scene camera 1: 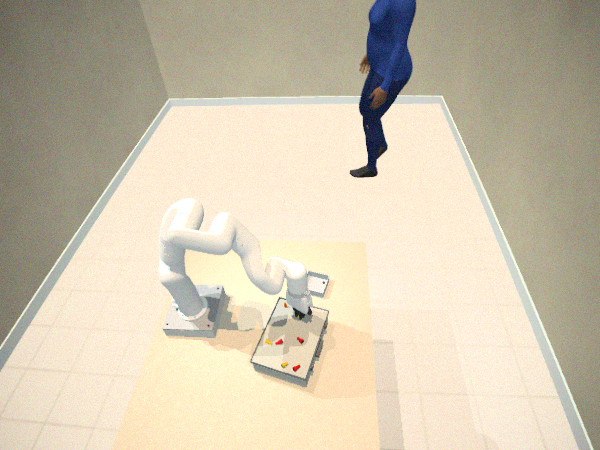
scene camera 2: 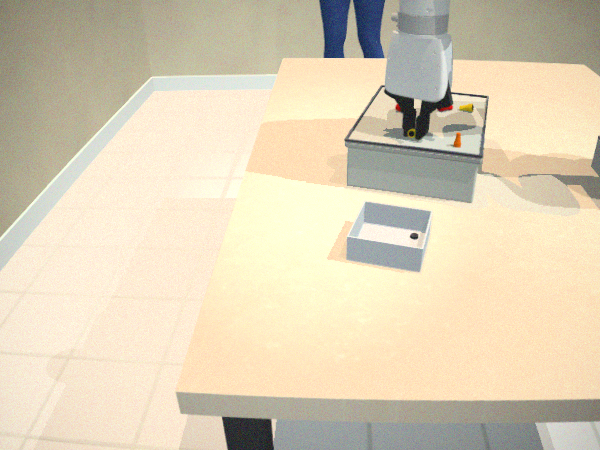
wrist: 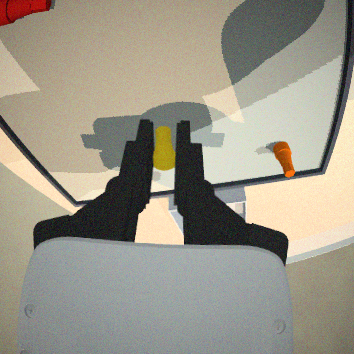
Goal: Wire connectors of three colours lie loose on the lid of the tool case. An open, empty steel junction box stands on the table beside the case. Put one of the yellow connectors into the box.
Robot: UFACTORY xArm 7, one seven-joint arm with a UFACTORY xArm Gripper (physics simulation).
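Frame: origin at the arm's base, x ahead, y left, z up, level; centimetres.
Seen in the pictures: gripper, fingertip midpoint: [scene camera 1: 300,315] [scene camera 2: 414,135] [wrist: 164,137]; arm's base, link origin: [scene camera 1: 193,307].
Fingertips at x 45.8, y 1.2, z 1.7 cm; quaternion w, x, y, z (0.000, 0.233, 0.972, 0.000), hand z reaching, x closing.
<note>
Offsets run from my fingertips to a thing's top centre.
My gripper [scene camera 1: 302,315] [scene camera 2: 415,136] [wrist: 164,137] is shut on a yellow connector {dx +0.1, dy +0.2, dz +1.5 cm} [scene camera 2: 411,133] [wrist: 164,150], which lies lengthwise between the black fingers, at or very close to the lid of the tool case {dx -1.5, dy -9.1, dz +0.4 cm} [scene camera 1: 275,374] [scene camera 2: 410,172] [wrist: 100,75]. Two more yellow connectors {dx -10.0, dy -13.3, dz +1.5 cm} [scene camera 1: 268,342] {dx -2.2, dy -21.2, dz +1.5 cm} [scene camera 1: 284,365] lie farther along the lid; one [scene camera 2: 466,107] shows in scene camera 2. The open steel junction box {dx +3.4, dy +20.9, dz -4.5 cm} [scene camera 1: 318,285] [scene camera 2: 385,252] stands beside the case on the table, and part of it is hidden behind the fingers in the wrist view.
An orange connector {dx -6.7, dy +3.6, dz +2.2 cm} [scene camera 1: 286,304] [scene camera 2: 457,140] [wrist: 285,160] stands near a lid corner beside the gripper. Red connectors {dx -6.0, dy -12.9, dz +1.6 cm} [scene camera 1: 279,342] {dx +1.8, dy -10.9, dz +1.6 cm} [scene camera 1: 300,340] {dx +2.2, dy -21.8, dz +1.6 cm} [scene camera 1: 296,367] lie farther along the lid. The arm's base [scene camera 1: 215,310] is on the table. A person in blue [scene camera 1: 390,50] [scene camera 2: 335,25] is beyond the table.
</note>
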